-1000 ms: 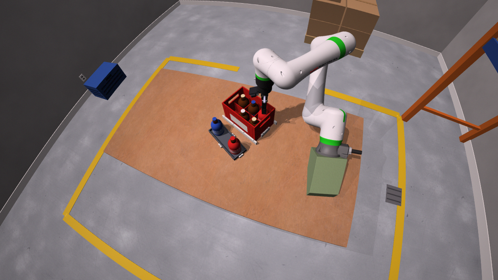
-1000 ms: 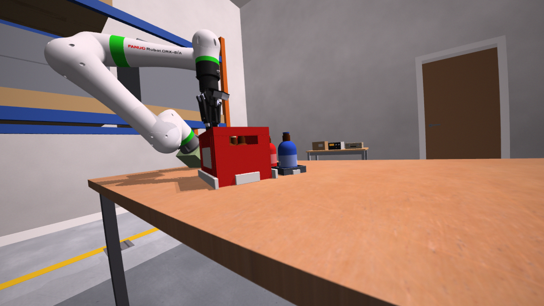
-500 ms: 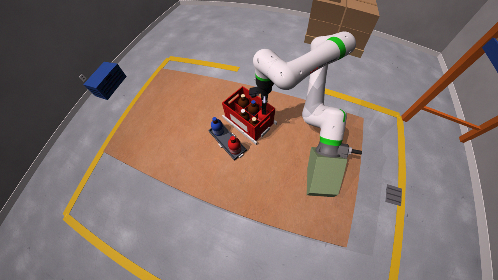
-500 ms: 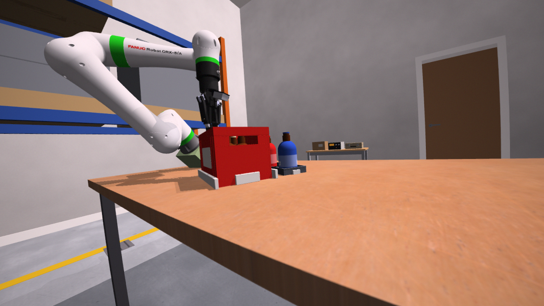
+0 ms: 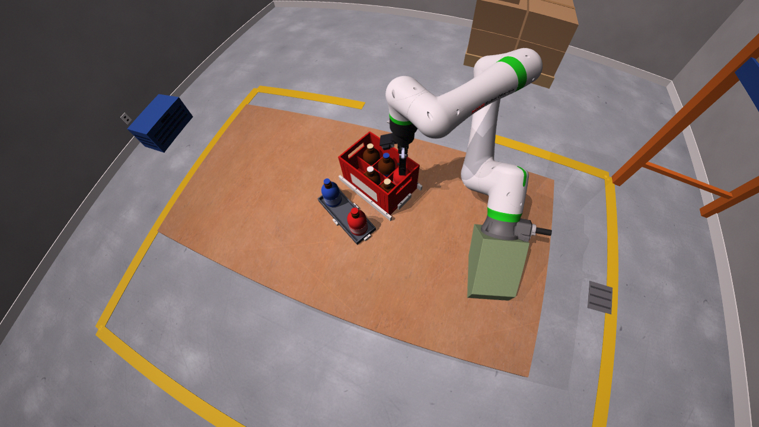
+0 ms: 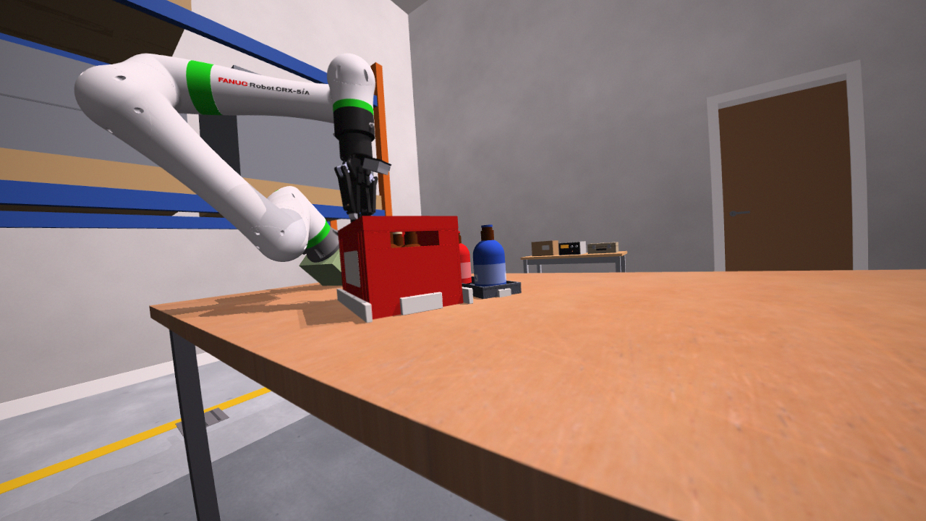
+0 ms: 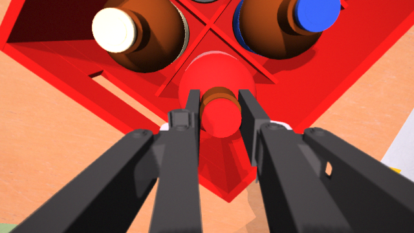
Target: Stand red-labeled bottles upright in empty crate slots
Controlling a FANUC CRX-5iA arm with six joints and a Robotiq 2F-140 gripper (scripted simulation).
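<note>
My gripper is now 10 cm short of the red crate and 9 cm above it. From my hand the other things lie so: grey tray: 19 cm to the left, 19 cm ahead, 16 cm below; then blue-labeled bottle: 27 cm ahead, 14 cm to the left, 9 cm below.
</note>
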